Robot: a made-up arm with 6 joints.
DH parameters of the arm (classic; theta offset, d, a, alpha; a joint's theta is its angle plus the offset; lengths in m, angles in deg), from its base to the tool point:
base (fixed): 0 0 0 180
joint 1: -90 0.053 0.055 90
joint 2: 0 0.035 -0.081 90
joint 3: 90 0.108 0.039 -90
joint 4: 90 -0.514 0.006 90
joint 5: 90 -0.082 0.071 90
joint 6: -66.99 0 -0.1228 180
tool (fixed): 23.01 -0.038 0 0
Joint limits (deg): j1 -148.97..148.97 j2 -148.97..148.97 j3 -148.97..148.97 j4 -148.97..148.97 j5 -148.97..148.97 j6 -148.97..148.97
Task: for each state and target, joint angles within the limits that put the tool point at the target. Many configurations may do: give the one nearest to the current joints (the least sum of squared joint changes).
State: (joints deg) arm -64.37 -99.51 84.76 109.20 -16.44 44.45
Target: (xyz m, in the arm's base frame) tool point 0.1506 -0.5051 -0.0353
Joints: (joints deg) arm -99.65 -112.05 74.98 112.21 -2.30 8.29
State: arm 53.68 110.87 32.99 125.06 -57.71 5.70
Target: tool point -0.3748 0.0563 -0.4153
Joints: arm 18.66 125.96 33.62 125.45 -57.63 26.80
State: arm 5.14 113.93 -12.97 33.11 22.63 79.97
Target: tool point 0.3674 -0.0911 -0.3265
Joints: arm 8.31 127.38 -39.91 22.79 30.86 81.01
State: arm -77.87 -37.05 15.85 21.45 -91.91 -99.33
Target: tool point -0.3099 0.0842 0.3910
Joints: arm -73.29 -61.36 8.12 30.88 -101.14 -103.89
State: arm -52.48 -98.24 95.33 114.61 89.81 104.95
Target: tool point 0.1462 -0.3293 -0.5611
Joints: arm -81.14 -91.69 130.81 121.50 94.90 126.63
